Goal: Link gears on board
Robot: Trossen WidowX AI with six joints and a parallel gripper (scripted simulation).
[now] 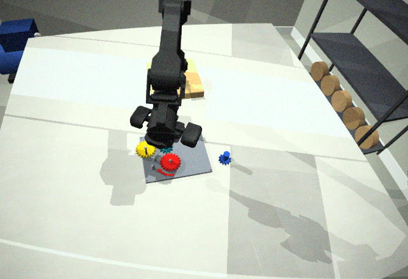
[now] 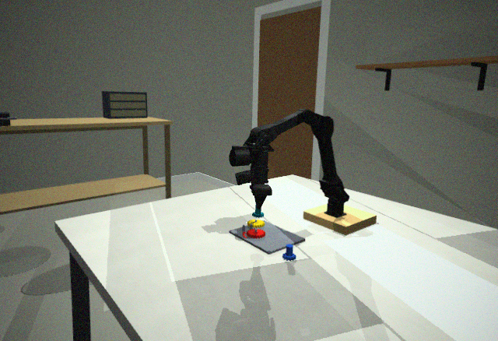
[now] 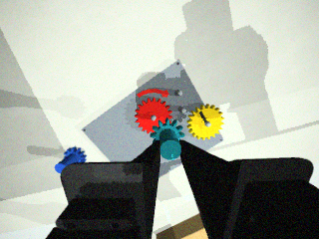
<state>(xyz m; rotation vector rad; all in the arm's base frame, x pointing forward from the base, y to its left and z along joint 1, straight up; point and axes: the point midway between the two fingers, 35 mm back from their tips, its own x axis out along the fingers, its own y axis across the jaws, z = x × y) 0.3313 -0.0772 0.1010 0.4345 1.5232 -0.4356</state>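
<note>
Right now the yellow gear is 8 cm below my gripper tip, 6 cm to the right of it and 4 cm behind it. Also, from my gripper tip: red gear 8 cm below, 2 cm ahead, 1 cm to the left; then red arrow 9 cm below, 5 cm ahead, 1 cm to the right; then teal gear 1 cm below.
</note>
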